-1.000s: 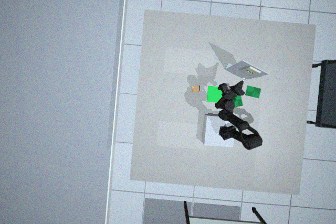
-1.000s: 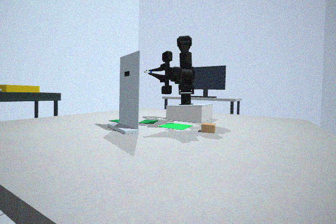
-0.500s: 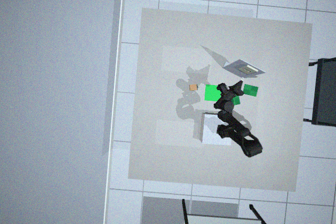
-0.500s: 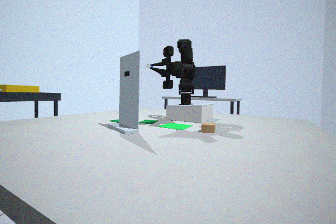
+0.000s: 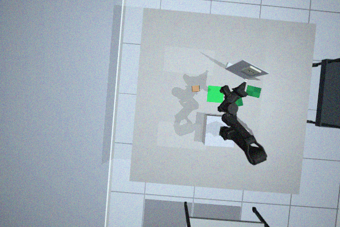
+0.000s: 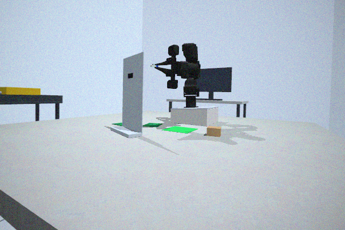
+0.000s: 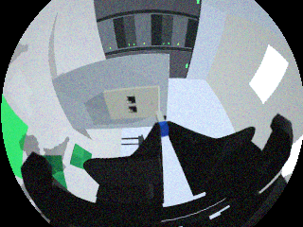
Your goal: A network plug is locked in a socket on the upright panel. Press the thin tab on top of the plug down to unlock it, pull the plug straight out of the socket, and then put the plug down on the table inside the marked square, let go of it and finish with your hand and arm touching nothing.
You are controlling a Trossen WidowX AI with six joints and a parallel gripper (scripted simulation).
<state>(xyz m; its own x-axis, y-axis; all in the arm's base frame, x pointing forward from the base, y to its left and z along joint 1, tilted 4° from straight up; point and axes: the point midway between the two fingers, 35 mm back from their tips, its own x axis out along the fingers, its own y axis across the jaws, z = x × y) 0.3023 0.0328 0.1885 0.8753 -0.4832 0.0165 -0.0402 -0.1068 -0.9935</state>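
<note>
The green marked square lies 8 cm behind my gripper tip, 8 cm to the left of it and 27 cm below it. The rest, counted from my gripper tip: orange block 7 cm behind, 24 cm to the left, 25 cm below; upright grey panel 10 cm ahead, 4 cm to the right, 13 cm below; network plug 1 cm ahead.
</note>
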